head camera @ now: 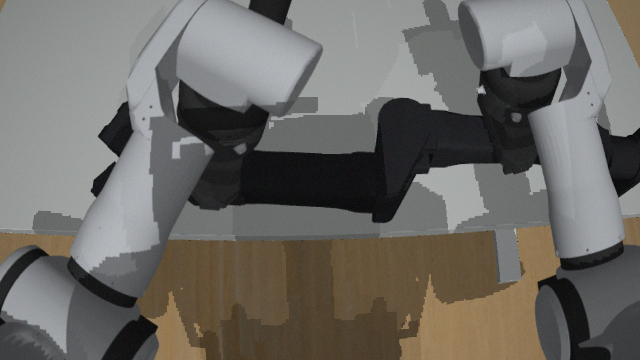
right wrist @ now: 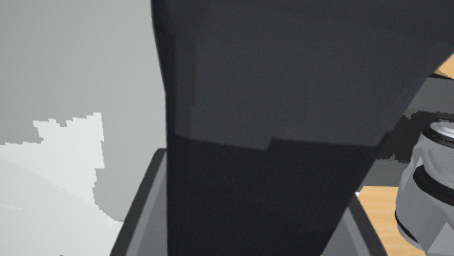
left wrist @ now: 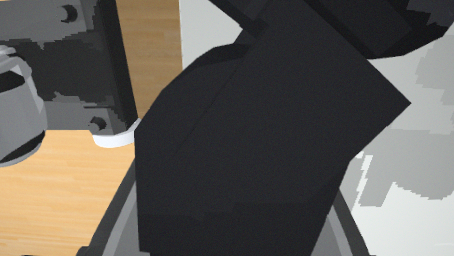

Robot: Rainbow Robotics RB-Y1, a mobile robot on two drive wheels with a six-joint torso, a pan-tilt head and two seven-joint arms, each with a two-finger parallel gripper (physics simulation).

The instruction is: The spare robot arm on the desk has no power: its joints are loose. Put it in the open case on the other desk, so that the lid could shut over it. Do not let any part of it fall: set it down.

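Where they show: left gripper, fingertip midpoint: point(head camera: 212, 179) point(left wrist: 230, 148); right gripper, fingertip midpoint: point(head camera: 501, 148); robot's base, link origin: point(left wrist: 115, 60).
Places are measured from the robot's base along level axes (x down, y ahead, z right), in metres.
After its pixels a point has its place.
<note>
The black spare robot arm point(head camera: 310, 177) point(left wrist: 250, 130) point(right wrist: 280, 100) stretches across the head camera view over the pale desk top, bent at a joint in the middle. My left gripper point(head camera: 217, 187) @[x -0.819, y 0.473, z -0.100 m] is shut on its left part, near the end with the small fingers. My right gripper point(head camera: 515, 150) @[x -0.832, y 0.492, z 0.278 m] is shut on its right part, near the end at the right picture edge. In both wrist views the arm fills the space between the fingers. How high it is above the desk I cannot tell. The open case does not show in these views.
The pale grey desk point(head camera: 75, 65) @[x -0.722, y 0.778, z -0.425 m] point(left wrist: 435, 225) @[x -0.722, y 0.730, z 0.077 m] point(right wrist: 50, 60) @[x -0.722, y 0.658, z 0.299 m] lies under the spare arm, its near edge running across the head camera view. A grey desk leg point(head camera: 508, 257) shows below that edge. The wooden floor point(head camera: 480, 320) @[x -0.002, y 0.330, z 0.525 m] point(left wrist: 60, 200) @[x -0.002, y -0.524, z 0.771 m] lies in front.
</note>
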